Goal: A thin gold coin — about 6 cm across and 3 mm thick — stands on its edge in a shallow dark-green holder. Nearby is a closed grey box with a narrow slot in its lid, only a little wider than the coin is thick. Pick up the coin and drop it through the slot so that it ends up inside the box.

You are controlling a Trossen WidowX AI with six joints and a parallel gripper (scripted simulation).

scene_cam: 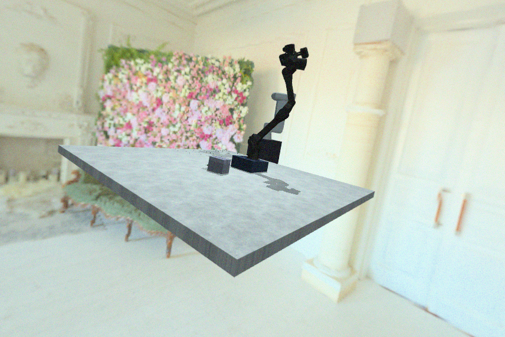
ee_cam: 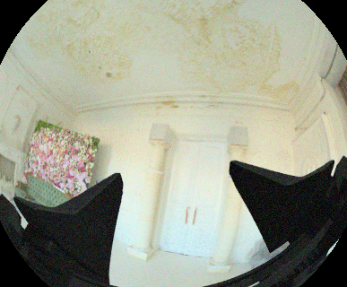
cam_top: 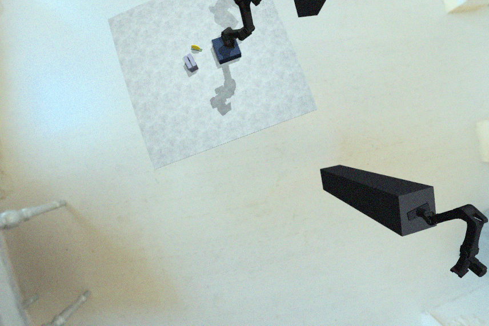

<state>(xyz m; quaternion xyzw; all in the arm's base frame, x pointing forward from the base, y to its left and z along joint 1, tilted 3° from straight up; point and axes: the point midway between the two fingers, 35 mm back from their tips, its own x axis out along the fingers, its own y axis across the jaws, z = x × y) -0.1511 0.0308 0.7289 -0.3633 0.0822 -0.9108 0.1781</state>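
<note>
Now: the gold coin 780 mm below my gripper tip, 460 mm ahead of it and 70 mm to the right of it.
</note>
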